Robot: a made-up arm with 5 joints. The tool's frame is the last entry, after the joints. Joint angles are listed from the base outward. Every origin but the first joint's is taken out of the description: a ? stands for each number. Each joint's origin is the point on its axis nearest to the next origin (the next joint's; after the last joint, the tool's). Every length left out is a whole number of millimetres.
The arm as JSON. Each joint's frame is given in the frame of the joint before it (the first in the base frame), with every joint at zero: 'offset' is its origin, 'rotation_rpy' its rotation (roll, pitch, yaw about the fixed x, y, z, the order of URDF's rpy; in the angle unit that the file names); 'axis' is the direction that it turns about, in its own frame. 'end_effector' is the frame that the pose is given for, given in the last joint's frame.
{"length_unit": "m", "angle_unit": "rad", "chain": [
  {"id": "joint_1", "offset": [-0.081, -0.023, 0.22], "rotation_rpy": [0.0, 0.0, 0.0], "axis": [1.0, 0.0, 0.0]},
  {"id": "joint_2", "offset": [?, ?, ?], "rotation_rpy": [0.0, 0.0, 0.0], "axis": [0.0, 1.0, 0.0]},
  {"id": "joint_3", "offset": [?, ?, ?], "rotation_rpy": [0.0, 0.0, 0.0], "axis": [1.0, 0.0, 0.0]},
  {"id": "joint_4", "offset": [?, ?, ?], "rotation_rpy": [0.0, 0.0, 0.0], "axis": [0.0, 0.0, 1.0]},
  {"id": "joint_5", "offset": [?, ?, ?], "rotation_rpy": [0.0, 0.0, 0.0], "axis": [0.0, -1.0, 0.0]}
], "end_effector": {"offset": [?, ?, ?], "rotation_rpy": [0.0, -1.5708, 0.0]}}
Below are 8 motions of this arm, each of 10 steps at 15 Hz.
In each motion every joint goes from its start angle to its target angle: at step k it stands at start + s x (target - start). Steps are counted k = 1, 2, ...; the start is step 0. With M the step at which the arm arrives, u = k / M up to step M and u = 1 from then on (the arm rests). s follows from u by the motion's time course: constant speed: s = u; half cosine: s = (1 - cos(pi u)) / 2; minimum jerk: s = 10 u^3 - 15 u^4 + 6 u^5.
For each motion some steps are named. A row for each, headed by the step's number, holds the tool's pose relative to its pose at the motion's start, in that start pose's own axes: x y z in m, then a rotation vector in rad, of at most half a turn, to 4 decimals.
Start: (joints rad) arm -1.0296 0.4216 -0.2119 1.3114 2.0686
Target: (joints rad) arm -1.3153 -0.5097 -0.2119 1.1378 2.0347
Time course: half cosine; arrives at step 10
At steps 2, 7, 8, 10:
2: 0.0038 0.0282 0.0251 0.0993 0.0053 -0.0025
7: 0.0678 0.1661 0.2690 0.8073 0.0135 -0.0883
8: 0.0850 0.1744 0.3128 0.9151 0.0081 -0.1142
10: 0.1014 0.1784 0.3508 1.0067 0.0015 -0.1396

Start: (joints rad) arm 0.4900 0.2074 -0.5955 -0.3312 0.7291
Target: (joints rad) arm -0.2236 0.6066 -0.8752 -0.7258 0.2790
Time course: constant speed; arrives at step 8
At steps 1, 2, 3, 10:
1: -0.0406 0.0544 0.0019 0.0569 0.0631 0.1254
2: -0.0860 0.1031 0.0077 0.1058 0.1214 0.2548
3: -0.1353 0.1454 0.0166 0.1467 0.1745 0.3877
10: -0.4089 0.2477 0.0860 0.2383 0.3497 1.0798

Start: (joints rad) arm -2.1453 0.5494 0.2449 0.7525 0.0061
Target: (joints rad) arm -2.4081 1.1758 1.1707 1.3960 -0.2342
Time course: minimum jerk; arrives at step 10
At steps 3, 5, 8, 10:
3: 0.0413 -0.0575 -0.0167 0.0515 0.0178 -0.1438
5: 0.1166 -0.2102 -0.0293 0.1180 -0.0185 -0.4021
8: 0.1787 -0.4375 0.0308 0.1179 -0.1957 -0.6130
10: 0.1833 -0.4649 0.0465 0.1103 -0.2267 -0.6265

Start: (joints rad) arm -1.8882 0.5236 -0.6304 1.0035 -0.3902
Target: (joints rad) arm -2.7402 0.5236 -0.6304 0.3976 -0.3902
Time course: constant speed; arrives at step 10
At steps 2, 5, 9, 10:
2: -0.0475 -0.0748 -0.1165 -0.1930 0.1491 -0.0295
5: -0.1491 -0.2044 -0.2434 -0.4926 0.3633 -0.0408
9: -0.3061 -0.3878 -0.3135 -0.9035 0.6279 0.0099
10: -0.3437 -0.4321 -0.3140 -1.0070 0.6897 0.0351

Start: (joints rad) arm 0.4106 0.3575 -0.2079 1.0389 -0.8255
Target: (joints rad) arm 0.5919 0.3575 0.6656 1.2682 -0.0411
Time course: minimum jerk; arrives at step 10
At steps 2, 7, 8, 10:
2: 0.0139 -0.0015 0.0485 0.0331 -0.0980 -0.0085
7: -0.1424 -0.1737 0.6659 0.4102 -1.4343 -0.2344
8: -0.2071 -0.2105 0.7210 0.4509 -1.6156 -0.2818
10: -0.2458 -0.2310 0.7466 0.4722 -1.7154 -0.3098

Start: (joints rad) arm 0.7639 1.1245 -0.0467 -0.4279 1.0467
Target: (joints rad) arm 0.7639 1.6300 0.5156 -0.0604 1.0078
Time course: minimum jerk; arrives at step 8
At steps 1, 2, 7, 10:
1: -0.0039 -0.0002 -0.0030 -0.0011 0.0117 -0.0078
2: -0.0261 -0.0014 -0.0190 -0.0086 0.0752 -0.0500
7: -0.3014 -0.0376 -0.1181 -0.2288 0.6467 -0.4081
10: -0.3071 -0.0388 -0.1186 -0.2352 0.6555 -0.4132

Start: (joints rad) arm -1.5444 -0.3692 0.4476 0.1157 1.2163
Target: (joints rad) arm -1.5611 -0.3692 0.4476 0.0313 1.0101
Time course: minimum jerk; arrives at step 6
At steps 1, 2, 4, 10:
1: -0.0011 -0.0002 -0.0012 -0.0005 0.0075 0.0028
2: -0.0068 -0.0012 -0.0073 -0.0031 0.0442 0.0166
4: -0.0271 -0.0057 -0.0265 -0.0154 0.1659 0.0617
10: -0.0349 -0.0078 -0.0330 -0.0212 0.2098 0.0778

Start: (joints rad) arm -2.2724 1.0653 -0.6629 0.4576 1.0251
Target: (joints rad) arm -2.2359 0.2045 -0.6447 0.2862 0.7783
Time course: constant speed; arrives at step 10
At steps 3, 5, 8, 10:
3: 0.0546 0.0229 0.0205 -0.0473 -0.1216 0.2113
5: 0.0895 0.0409 0.0393 -0.0924 -0.2064 0.3453
8: 0.1377 0.0724 0.0755 -0.1787 -0.3407 0.5335
10: 0.1661 0.0964 0.1050 -0.2473 -0.4355 0.6489

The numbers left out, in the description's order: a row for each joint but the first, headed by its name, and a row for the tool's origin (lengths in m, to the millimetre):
joint_2: 0.0 0.035 -0.092
joint_3: -0.076 0.0 0.196
joint_4: 0.0 0.132 0.223
joint_5: 0.281 0.146 0.0
tool: 0.088 0.0 0.177

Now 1 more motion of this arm.
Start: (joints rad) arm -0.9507 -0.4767 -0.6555 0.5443 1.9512
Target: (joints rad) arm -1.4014 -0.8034 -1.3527 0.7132 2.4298
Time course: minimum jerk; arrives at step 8
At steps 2, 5, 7, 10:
2: 0.0186 0.0329 0.0440 0.1029 -0.0242 -0.0582
5: 0.1483 0.0741 0.3284 0.6607 -0.1313 -0.4575
7: 0.1968 0.0185 0.4282 0.8645 -0.1502 -0.6380
10: 0.1995 0.0140 0.4336 0.8766 -0.1508 -0.6492

